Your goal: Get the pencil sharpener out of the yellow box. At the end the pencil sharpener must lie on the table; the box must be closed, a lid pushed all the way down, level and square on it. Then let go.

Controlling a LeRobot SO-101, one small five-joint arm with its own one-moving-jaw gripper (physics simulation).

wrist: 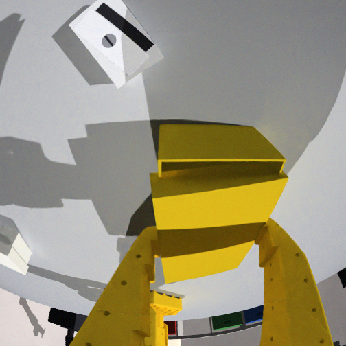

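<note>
The white pencil sharpener [132, 62], with a black blade and a grey screw, lies on the table at the upper left, apart from the box. The yellow box [210, 207] is in the middle, between and beyond the jaw tips. A yellow lid-like piece [212, 142] with a thin rim is at its far end. It looks uneven against the box, with a dark gap under its rim. My gripper [210, 237] has its two jaws against the left and right sides of the box, near its lower part. The jaws hide parts of those sides.
A white block [15, 252] shows at the left edge. Green [226, 321] and blue [253, 315] bins stand beyond the table's edge at the bottom. A small yellow studded piece [167, 303] shows beside the left jaw. Shadows of the arm and box fall across the table [55, 100].
</note>
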